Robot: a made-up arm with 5 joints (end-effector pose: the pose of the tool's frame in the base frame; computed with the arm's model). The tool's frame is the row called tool.
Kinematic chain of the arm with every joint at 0, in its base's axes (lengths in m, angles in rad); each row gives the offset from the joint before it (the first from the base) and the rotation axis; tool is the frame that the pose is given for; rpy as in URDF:
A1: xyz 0.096 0 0.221 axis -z
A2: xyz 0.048 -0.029 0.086 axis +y
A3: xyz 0.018 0 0.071 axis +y
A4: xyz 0.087 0 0.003 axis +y
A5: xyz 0.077 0.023 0 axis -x
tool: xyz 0 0 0 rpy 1.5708 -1.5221 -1.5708
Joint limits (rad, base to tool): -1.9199..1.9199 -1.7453..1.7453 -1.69..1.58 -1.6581..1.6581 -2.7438..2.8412
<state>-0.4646 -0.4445 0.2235 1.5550 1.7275</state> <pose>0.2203 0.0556 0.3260 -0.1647 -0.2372 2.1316</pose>
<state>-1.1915 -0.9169 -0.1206 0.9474 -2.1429</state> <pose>0.1463 0.1101 0.4478 1.7046 0.2068 -0.7523</pose>
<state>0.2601 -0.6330 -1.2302 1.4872 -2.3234</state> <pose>0.1565 -0.0223 0.4856 2.0771 -1.1750 -1.5712</pose>
Working (the frame after each row of the table, in the pose's form):
after A1: 0.0960 0.0000 0.2210 0.0000 0.0000 -0.2601
after A2: 0.1349 -0.0404 0.3070 -0.0823 -0.6294 -0.2513
after A3: 0.1084 -0.0333 0.3749 -0.2421 -1.8513 -0.1800
after A4: 0.0814 -0.0261 0.4573 -0.0489 -0.3739 -0.2570
after A5: 0.1565 -0.0223 0.4856 2.2264 -0.4800 0.3006

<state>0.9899 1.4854 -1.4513 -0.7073 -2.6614</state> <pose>0.2378 -0.2269 0.3432 -1.9959 1.7179 1.2191</pose>
Working (the frame after each row of the table, in the pose's form):
after A1: 0.0960 0.0000 0.2210 0.0000 0.0000 -0.9899
after A2: 0.0981 -0.0560 0.3070 0.7303 1.3529 -0.7955
after A3: 0.1378 -0.1165 0.2951 0.0169 0.0313 -0.9898
after A4: 0.1855 -0.1892 0.2952 -0.3328 -0.6165 -0.9510
after A5: 0.2378 -0.2269 0.3432 1.9933 -1.3071 0.4551

